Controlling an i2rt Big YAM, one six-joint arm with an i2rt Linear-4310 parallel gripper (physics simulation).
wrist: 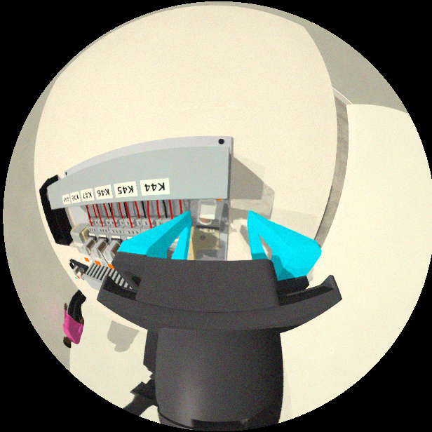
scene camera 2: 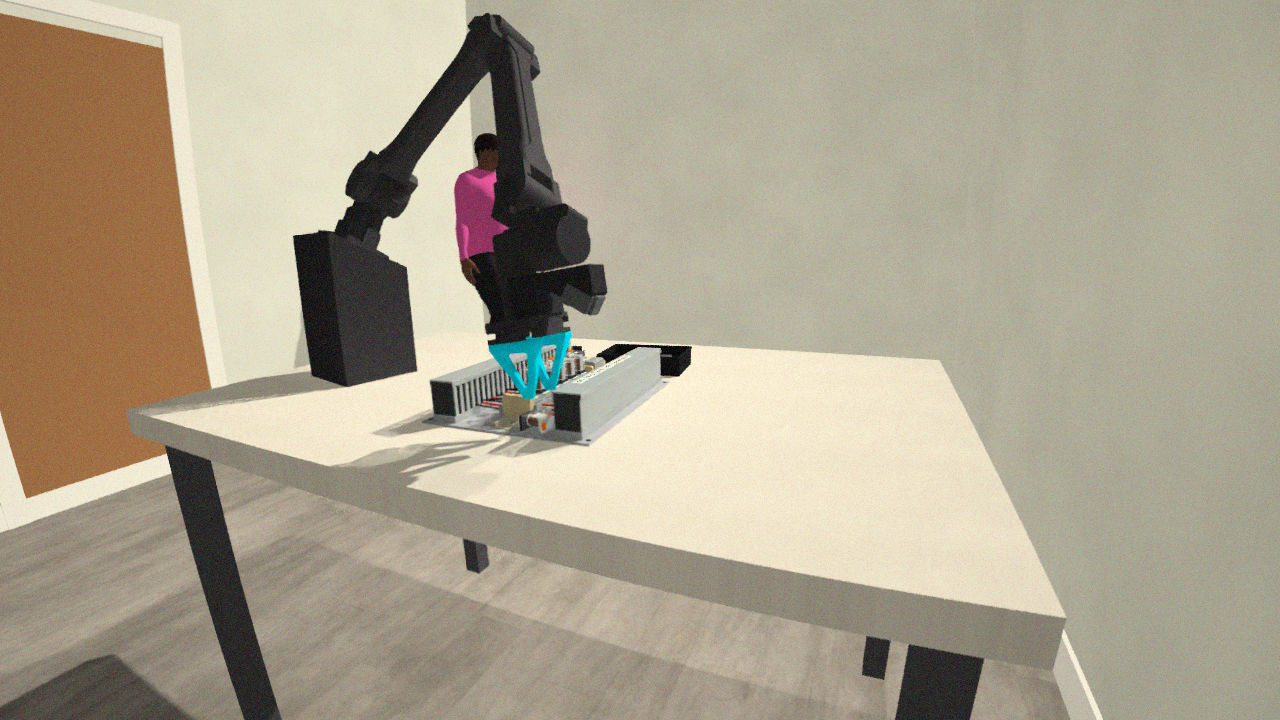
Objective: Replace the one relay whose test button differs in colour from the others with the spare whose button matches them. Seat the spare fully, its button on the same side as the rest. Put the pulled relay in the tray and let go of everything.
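Frame: origin at the arm's base, x ahead, y left, z up, level; centimetres.
Seen in the pictures: gripper, between the fingertips: [scene camera 2: 540,394]; arm's base, origin of its link: [scene camera 2: 352,251].
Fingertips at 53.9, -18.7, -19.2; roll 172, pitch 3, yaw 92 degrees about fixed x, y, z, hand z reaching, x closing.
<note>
Pixels of each thing's middle, then the offset from my fingertips to it, as dx, dy, dz. "pt": a spot on its surface instead.
- beige block, middle of its body: [scene camera 2: 518,405] -6.0, +3.4, -3.0
- loose-looking clear-cased relay, middle of its body: [scene camera 2: 535,422] -1.7, +0.9, -4.2
- black tray, a spot on its surface: [scene camera 2: 676,360] pt +7.1, +35.0, -2.6
- labelled grey duct, middle of its body: [scene camera 2: 615,385] +4.0, +14.4, -2.3
- slotted duct, middle of its body: [scene camera 2: 504,376] -16.0, +14.4, -2.3
My gripper [scene camera 2: 534,394] [wrist: 218,216] has cyan fingers standing apart, open and empty, low over the near end of the panel, about a beige block [scene camera 2: 517,405] [wrist: 205,240]. A loose-looking clear-cased relay [scene camera 2: 537,420] [wrist: 207,210] with an orange mark is beside that block, close to the grey duct. Relays [wrist: 114,247] stand in a row of sockets further along; the orange marks near them show, but which button differs I cannot tell. My left finger and gripper body hide part of the row. The black tray [scene camera 2: 676,360] [wrist: 61,225] is beyond the panel's far end.
The labelled grey duct [scene camera 2: 613,385] [wrist: 150,162] and the slotted duct [scene camera 2: 474,386] [wrist: 107,276] rise along both sides of the relay row. Red wires run between duct and sockets. A person in pink [scene camera 2: 477,210] [wrist: 73,327] is behind the table.
</note>
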